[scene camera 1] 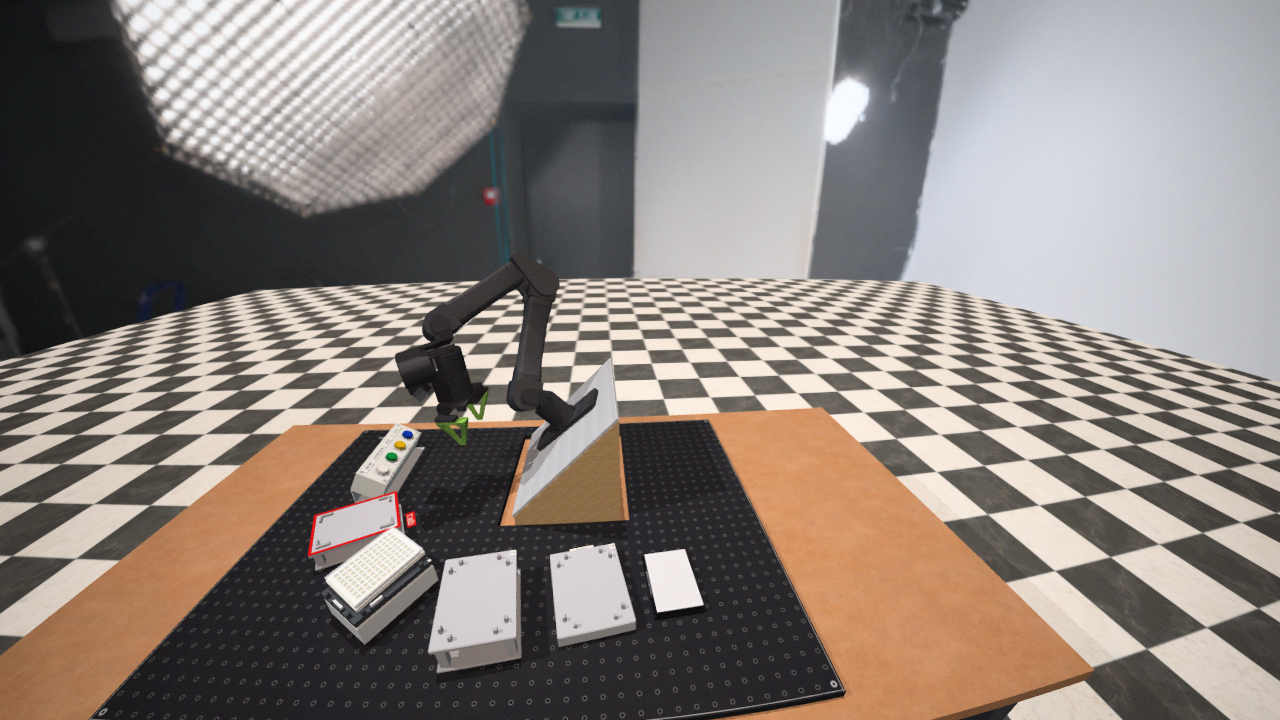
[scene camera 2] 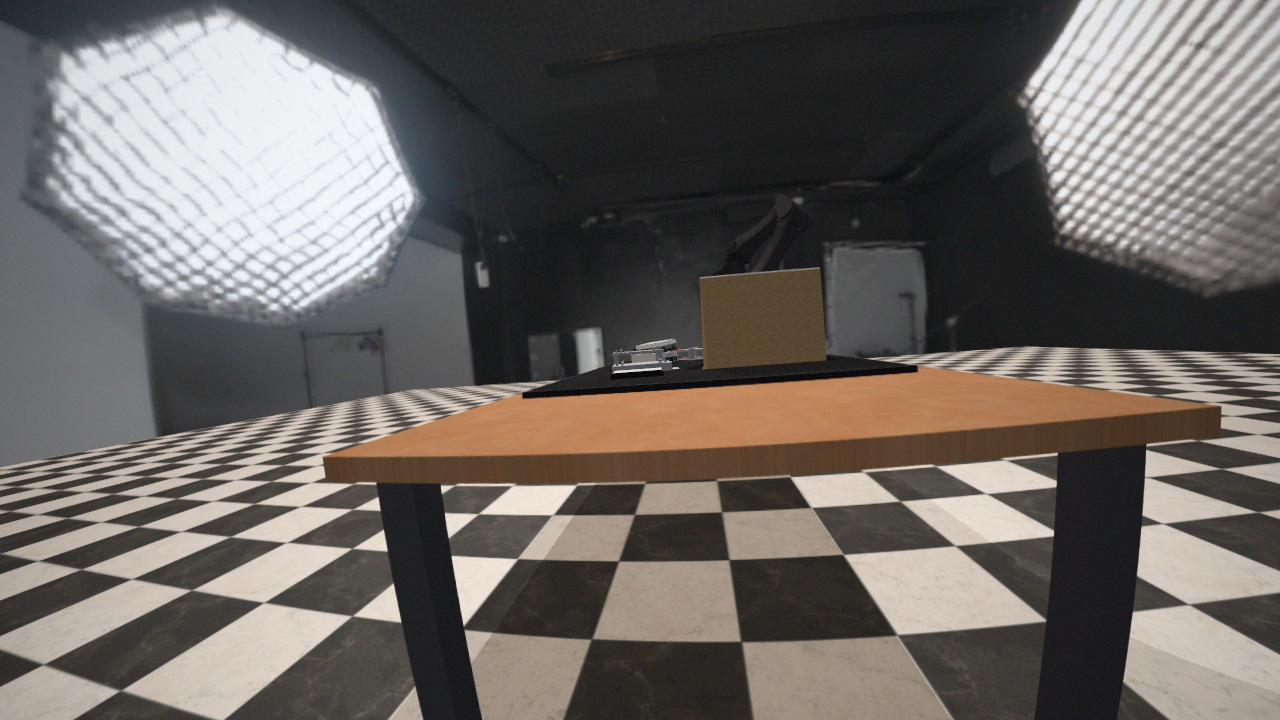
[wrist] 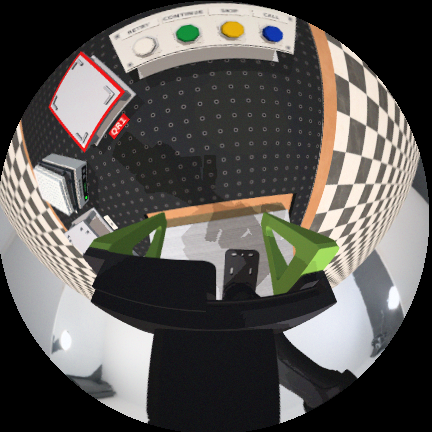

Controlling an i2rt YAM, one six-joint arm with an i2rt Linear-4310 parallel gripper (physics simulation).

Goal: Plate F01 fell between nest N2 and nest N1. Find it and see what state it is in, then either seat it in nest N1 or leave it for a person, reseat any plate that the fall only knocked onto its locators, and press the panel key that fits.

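Seen in the pictures: gripper, between the fingertips: (scene camera 1: 472,431) (wrist: 213,217); arm's base, origin of its link: (scene camera 1: 568,421) (scene camera 2: 763,313) (wrist: 237,292).
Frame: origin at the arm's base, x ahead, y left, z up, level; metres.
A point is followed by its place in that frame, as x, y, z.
Observation:
A white multi-well plate (scene camera 1: 374,568) @(0.393, -0.251, -0.059) (wrist: 51,189) @(0.355, -0.259, -0.055) sits tilted on a dark-topped unit with a grey base (scene camera 1: 393,610) @(0.423, -0.216, -0.117). Two grey blocks with corner pins, a taller one (scene camera 1: 476,591) @(0.398, -0.078, -0.083) and a lower one (scene camera 1: 590,592) @(0.362, 0.097, -0.114), stand to its right in scene camera 1. No plate shows on either. A flat white rectangle (scene camera 1: 673,578) @(0.322, 0.236, -0.123) with a dark edge lies right of them. I cannot read any nest or plate label. The key panel (scene camera 1: 374,465) @(0.123, -0.435, -0.065) (wrist: 162,56) @(0.108, -0.397, -0.088) has white RETRY, green CONTINUE, yellow SKIP and blue CALL keys. My gripper (scene camera 1: 471,429) @(0.053, -0.216, -0.005) (wrist: 213,217) @(0.053, -0.216, -0.005) is open and empty, high above the mat.
A red-bordered grey stand (scene camera 1: 356,523) @(0.267, -0.388, -0.097) (wrist: 85,97) @(0.239, -0.383, -0.097) with a tag reading QR1 (wrist: 119,126) @(0.202, -0.312, -0.135) stands between the panel and the tilted plate. My arm is mounted on a sloped wooden wedge (scene camera 1: 577,488) @(0.173, 0.048, -0.053) (scene camera 2: 760,317) @(0.013, 0.113, -0.014). The black perforated mat (scene camera 1: 716,644) @(0.432, 0.298, -0.137) lies on the wooden table (scene camera 1: 805,519) @(0.151, 0.536, -0.150) (scene camera 2: 760,420) @(0.047, 0.738, -0.150).

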